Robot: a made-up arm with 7 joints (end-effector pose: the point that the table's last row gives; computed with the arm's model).
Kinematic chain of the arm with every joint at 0, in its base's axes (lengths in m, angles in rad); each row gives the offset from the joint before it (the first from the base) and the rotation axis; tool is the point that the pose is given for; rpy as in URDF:
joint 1: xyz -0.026 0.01 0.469 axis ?
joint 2: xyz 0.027 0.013 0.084 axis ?
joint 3: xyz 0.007 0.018 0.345 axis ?
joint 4: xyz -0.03 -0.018 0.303 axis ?
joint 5: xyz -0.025 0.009 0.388 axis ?
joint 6: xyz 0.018 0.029 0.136 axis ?
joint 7: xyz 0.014 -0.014 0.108 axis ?
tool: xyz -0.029 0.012 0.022 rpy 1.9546 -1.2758 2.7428
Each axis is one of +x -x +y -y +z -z.
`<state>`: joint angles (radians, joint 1 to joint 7).
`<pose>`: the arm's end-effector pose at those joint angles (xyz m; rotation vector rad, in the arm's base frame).
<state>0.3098 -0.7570 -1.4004 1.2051 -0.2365 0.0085 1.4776</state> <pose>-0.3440 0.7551 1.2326 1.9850 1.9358 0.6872</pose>
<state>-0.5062 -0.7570 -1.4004 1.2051 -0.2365 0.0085 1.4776</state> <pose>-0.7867 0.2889 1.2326 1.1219 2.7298 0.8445</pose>
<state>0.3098 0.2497 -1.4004 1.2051 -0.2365 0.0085 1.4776</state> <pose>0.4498 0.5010 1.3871 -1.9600 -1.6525 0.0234</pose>
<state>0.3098 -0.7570 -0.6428 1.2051 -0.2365 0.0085 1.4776</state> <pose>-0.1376 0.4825 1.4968 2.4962 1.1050 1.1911</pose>
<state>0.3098 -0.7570 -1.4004 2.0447 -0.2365 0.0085 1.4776</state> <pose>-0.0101 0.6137 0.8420 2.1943 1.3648 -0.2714</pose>
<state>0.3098 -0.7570 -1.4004 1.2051 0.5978 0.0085 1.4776</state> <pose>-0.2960 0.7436 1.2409 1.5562 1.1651 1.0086</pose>
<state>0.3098 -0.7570 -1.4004 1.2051 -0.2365 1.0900 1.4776</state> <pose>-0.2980 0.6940 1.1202 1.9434 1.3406 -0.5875</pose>
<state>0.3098 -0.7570 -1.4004 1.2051 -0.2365 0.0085 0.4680</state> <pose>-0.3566 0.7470 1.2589 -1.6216 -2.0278 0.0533</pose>
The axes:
joint 1: -z
joint 2: +y
joint 3: -z
joint 4: +y
joint 5: -z
joint 6: +y
joint 7: -z

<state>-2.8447 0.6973 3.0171 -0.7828 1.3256 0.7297 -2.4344</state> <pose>-1.1007 0.1075 1.0865 0.9274 -2.6531 -0.7512</pose>
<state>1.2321 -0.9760 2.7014 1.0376 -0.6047 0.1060 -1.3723</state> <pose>-0.5589 0.9350 0.7041 -0.1340 0.9543 1.7853</pose>
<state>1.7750 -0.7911 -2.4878 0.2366 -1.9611 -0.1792 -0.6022</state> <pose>0.2750 0.8899 1.4197 0.8611 -0.2549 0.7921</pose>
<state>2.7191 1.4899 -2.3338 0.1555 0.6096 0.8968 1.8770</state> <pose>-1.0584 -0.6674 0.7195 -1.8717 1.2722 -1.2974</pose>
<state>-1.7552 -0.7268 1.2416 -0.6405 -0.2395 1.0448 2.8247</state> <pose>-0.1706 -0.8050 1.3941 2.5080 -0.3850 1.3091</pose>
